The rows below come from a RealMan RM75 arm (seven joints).
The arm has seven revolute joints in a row. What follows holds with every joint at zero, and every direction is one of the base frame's. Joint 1 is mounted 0.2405 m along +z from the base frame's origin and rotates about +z. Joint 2 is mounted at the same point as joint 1 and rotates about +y. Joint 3 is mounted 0.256 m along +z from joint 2 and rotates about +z. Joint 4 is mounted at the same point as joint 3 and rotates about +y. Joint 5 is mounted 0.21 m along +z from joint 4 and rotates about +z. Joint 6 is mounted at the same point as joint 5 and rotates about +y. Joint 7 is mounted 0.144 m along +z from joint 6 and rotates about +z. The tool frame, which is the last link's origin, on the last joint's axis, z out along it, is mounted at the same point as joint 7; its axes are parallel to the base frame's.
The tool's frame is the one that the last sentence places.
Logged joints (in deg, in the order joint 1, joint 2, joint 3, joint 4, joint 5, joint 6, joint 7), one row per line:
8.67 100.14 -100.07 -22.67 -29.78 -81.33 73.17
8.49 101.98 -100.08 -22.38 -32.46 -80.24 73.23
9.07 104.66 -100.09 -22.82 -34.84 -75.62 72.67
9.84 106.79 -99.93 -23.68 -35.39 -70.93 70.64
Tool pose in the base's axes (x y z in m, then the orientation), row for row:
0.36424 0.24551 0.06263 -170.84 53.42 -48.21
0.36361 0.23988 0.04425 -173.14 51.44 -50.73
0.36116 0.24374 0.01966 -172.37 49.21 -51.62
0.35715 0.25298 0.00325 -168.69 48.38 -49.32
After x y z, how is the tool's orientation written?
As angles about the fixed x, y, z axes (roll, pitch, yaw), in degrees.
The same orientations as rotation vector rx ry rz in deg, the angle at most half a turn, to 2 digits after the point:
-124.63 61.90 59.31
-126.06 64.28 57.93
-126.48 66.01 54.65
-125.95 64.75 51.91

